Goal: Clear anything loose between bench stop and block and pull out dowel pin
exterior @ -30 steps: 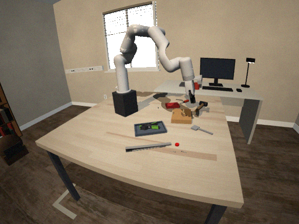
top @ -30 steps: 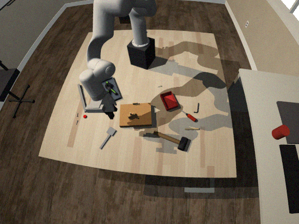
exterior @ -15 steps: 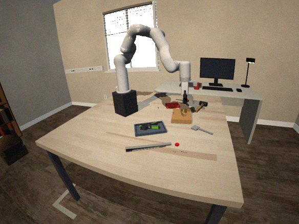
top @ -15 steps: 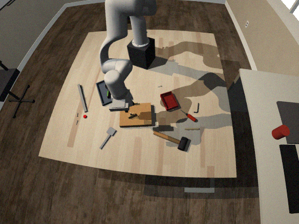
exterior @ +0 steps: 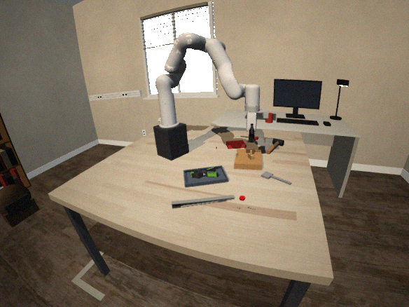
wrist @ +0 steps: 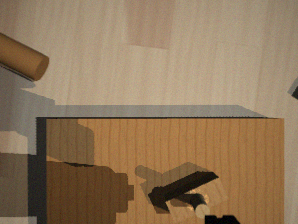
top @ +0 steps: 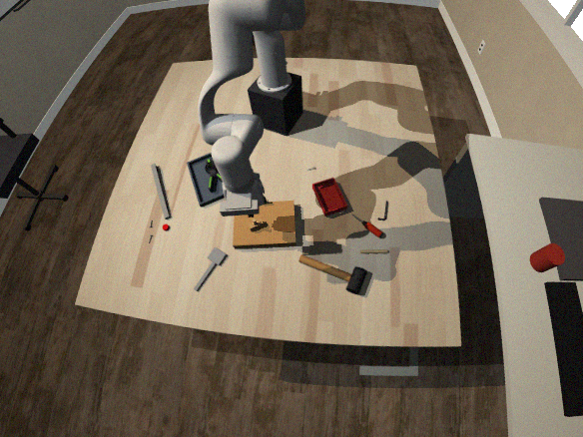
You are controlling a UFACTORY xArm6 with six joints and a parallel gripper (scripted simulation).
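Right now my hand is 90 mm above the dowel pin. Also, from my hand: tan bench board: 20 mm behind, 20 mm to the left, 120 mm below; then small wooden block: 110 mm below; then red bin: 180 mm behind, 200 mm to the left, 140 mm below.
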